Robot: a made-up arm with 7 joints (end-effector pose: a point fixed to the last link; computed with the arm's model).
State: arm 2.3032 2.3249 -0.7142 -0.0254 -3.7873 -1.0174 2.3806
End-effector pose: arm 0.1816 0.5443 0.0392 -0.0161 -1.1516 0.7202
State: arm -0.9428 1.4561 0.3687 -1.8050 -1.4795 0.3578 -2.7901
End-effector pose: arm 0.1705 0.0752 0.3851 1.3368 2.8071 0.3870
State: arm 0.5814 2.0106 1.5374 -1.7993 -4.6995 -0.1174 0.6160
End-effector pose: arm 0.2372 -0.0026 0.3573 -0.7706 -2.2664 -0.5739
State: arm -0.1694 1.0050 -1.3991 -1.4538 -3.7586 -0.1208 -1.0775
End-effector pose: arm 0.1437 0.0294 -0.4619 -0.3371 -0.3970 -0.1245
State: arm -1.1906 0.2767 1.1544 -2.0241 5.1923 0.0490 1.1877
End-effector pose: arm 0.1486 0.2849 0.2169 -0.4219 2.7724 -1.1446
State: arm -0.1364 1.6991 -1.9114 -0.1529 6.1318 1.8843 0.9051
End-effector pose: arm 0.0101 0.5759 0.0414 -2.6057 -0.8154 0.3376
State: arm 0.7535 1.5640 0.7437 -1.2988 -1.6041 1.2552 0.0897
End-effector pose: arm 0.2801 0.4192 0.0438 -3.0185 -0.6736 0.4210
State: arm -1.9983 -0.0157 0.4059 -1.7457 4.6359 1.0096 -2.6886
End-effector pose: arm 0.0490 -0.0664 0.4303 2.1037 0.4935 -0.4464
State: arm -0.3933 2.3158 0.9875 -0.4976 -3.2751 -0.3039 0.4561
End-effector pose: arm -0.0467 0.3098 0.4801 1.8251 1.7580 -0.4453
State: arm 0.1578 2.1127 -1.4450 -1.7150 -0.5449 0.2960 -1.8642
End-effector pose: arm -0.0060 0.3680 -0.2472 0.1929 -0.7891 2.1497
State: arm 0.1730 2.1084 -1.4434 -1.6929 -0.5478 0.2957 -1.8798
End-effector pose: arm -0.0107 0.3741 -0.2445 0.2227 -0.7960 2.1266
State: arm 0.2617 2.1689 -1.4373 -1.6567 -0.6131 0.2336 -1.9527
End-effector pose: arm -0.0347 0.3987 -0.2124 0.3991 -0.7290 1.9781
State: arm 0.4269 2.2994 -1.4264 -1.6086 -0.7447 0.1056 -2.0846
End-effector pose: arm -0.0648 0.4338 -0.1417 0.7121 -0.5357 1.6874
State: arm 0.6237 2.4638 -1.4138 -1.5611 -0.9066 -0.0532 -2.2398
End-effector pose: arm -0.0715 0.4600 -0.0517 1.0483 -0.2252 1.3229
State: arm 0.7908 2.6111 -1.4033 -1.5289 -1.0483 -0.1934 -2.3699
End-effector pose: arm -0.0504 0.4703 0.0192 1.2968 0.0926 1.0000
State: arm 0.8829 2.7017 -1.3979 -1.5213 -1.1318 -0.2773 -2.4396
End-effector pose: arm -0.0282 0.4708 0.0528 1.4201 0.2911 0.8167
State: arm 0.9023 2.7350 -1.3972 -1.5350 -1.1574 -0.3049 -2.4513
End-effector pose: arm -0.0214 0.4682 0.0595 1.4482 0.3479 0.7764
